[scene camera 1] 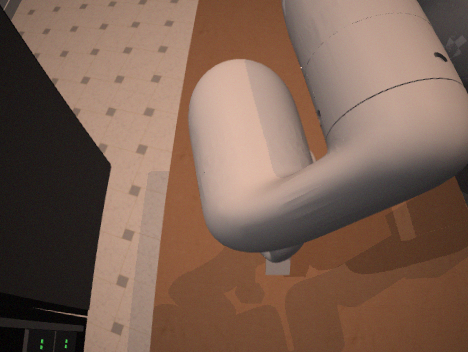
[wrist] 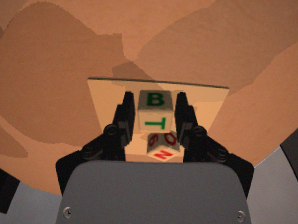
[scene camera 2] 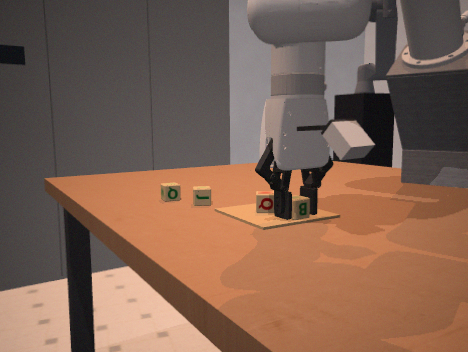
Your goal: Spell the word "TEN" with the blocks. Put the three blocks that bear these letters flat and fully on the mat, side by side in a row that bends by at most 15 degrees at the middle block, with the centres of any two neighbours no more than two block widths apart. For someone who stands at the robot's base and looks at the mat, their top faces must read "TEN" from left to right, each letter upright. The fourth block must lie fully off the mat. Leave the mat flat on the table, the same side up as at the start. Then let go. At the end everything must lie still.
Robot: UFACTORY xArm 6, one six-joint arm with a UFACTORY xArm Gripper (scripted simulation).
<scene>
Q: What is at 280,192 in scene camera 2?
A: My gripper.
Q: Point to a tan mat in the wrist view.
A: At 107,93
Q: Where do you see a tan mat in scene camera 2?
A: At 247,213
</scene>
